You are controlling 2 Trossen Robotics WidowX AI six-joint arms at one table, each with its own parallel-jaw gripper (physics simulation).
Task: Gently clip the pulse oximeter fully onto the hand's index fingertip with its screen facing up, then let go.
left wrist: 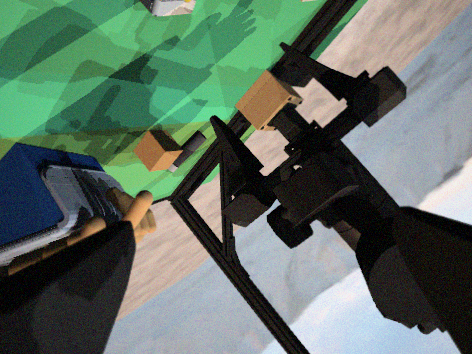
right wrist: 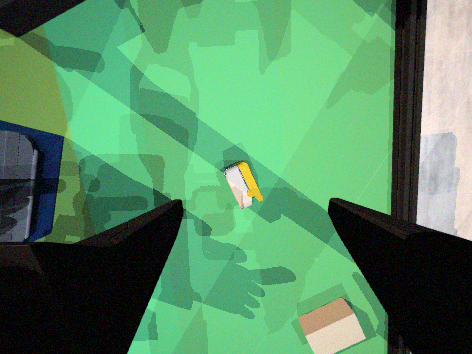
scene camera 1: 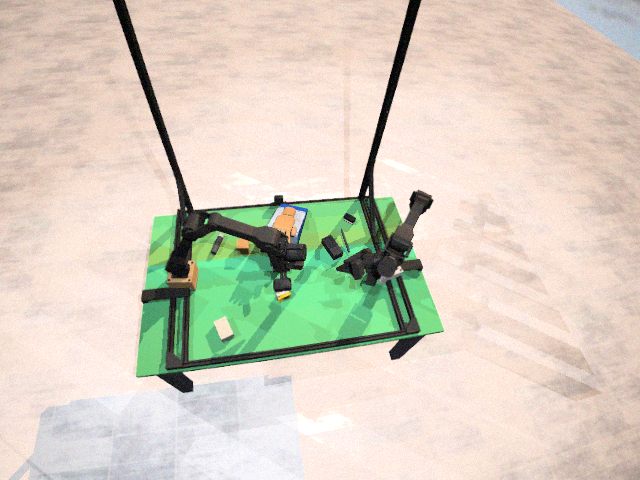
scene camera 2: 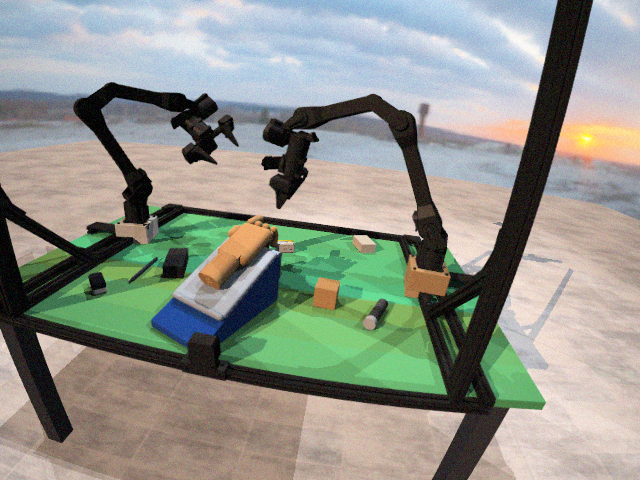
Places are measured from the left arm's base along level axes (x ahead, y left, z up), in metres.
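Pixels of known places: left gripper, fingertip midpoint: [left wrist: 264,227] [scene camera 1: 339,265] [scene camera 2: 227,154]; right gripper, fingertip midpoint: [left wrist: 244,82] [right wrist: 255,205] [scene camera 2: 283,203]; left arm's base, link origin: [scene camera 2: 136,219]; right arm's base, link origin: [left wrist: 281,114] [scene camera 1: 180,271] [scene camera 2: 429,265].
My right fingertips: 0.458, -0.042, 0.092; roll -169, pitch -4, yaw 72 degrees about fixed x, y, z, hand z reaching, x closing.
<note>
For each thing: its top centre in the pictures, then the offset to it from my right fingertips, as dx, dy, dz.
- pulse oximeter, top centre: [right wrist: 244,186] [scene camera 2: 285,241] [scene camera 1: 283,293] +0.014, +0.000, -0.119
- orange cube, top centre: [left wrist: 166,160] [scene camera 2: 327,284] [scene camera 1: 242,243] +0.107, -0.282, -0.101
- dark cylinder, top centre: [left wrist: 189,156] [scene camera 2: 377,307] [scene camera 1: 216,242] +0.213, -0.342, -0.123
- cream block, top centre: [right wrist: 335,337] [scene camera 2: 364,239] [scene camera 1: 223,327] +0.279, +0.058, -0.121
- black box, top centre: [scene camera 2: 175,256] [scene camera 1: 332,245] -0.275, -0.151, -0.116
- pen, top centre: [scene camera 2: 143,268] -0.355, -0.178, -0.142
- small black block, top centre: [scene camera 2: 96,277] [scene camera 1: 350,216] -0.426, -0.278, -0.118
The pulse oximeter [scene camera 1: 283,296] [scene camera 2: 285,246] [left wrist: 172,6] [right wrist: 236,181], small, white with a yellow part, lies on the green table; its screen cannot be made out. The tan hand [scene camera 1: 284,220] [scene camera 2: 249,241] rests on a sloped blue and grey support [scene camera 1: 303,212] [scene camera 2: 255,297] [right wrist: 54,185]. Its fingers partly show in the left wrist view; its index fingertip does not show in the right wrist view. My right gripper [scene camera 2: 280,201] [right wrist: 255,205] is open and empty, high above the oximeter, which appears between its fingertips. My left gripper [scene camera 2: 226,154] is open and empty, raised away from the oximeter.
An orange cube [scene camera 1: 242,245] [scene camera 2: 326,293] and dark cylinder [scene camera 1: 217,243] [scene camera 2: 378,310] lie beside the support. A cream block [scene camera 1: 223,328] [scene camera 2: 363,243] [right wrist: 332,325] lies near the oximeter. A black box [scene camera 1: 331,246] [scene camera 2: 175,262], pen [scene camera 2: 143,269] and small black block [scene camera 2: 96,282] lie across the support.
</note>
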